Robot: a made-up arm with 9 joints. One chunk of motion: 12 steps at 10 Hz.
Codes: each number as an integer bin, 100 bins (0 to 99) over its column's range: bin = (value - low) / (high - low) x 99, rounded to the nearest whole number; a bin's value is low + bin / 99 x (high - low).
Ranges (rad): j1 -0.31..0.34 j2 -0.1..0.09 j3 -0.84..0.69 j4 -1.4..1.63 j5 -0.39..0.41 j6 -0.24..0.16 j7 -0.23..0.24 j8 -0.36..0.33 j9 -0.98..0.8
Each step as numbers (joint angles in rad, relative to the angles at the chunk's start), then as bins.
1 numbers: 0.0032 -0.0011 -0.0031 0.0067 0.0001 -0.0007 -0.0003 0.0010 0.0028
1 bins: 48 52 54 46 48 59 48 52 55
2 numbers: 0.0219 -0.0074 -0.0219 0.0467 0.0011 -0.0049 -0.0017 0.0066 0.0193
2 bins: 51 48 53 47 48 58 48 53 56
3 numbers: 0.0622 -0.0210 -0.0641 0.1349 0.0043 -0.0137 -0.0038 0.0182 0.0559
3 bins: 57 41 50 50 49 56 48 54 58
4 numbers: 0.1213 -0.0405 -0.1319 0.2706 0.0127 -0.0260 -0.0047 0.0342 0.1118
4 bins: 66 31 46 55 50 53 47 57 61
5 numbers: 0.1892 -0.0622 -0.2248 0.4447 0.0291 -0.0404 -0.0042 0.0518 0.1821
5 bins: 76 20 40 60 52 49 48 59 65
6 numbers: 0.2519 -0.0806 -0.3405 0.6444 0.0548 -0.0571 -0.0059 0.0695 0.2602
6 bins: 86 10 32 67 55 45 47 62 69
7 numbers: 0.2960 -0.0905 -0.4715 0.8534 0.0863 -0.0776 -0.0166 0.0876 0.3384
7 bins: 92 5 24 74 59 40 45 64 73
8 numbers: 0.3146 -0.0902 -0.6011 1.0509 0.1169 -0.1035 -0.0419 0.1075 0.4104
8 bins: 95 5 15 80 63 34 40 67 77
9 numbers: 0.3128 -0.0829 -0.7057 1.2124 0.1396 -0.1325 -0.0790 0.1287 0.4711
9 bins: 95 9 9 85 66 27 32 70 81
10 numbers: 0.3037 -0.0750 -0.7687 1.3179 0.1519 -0.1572 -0.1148 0.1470 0.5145
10 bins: 93 13 5 89 67 20 24 73 83
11 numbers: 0.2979 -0.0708 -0.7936 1.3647 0.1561 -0.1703 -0.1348 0.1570 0.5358
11 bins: 93 15 3 90 68 17 20 74 84
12 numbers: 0.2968 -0.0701 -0.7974 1.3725 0.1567 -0.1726 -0.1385 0.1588 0.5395
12 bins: 92 16 3 91 68 17 19 74 85
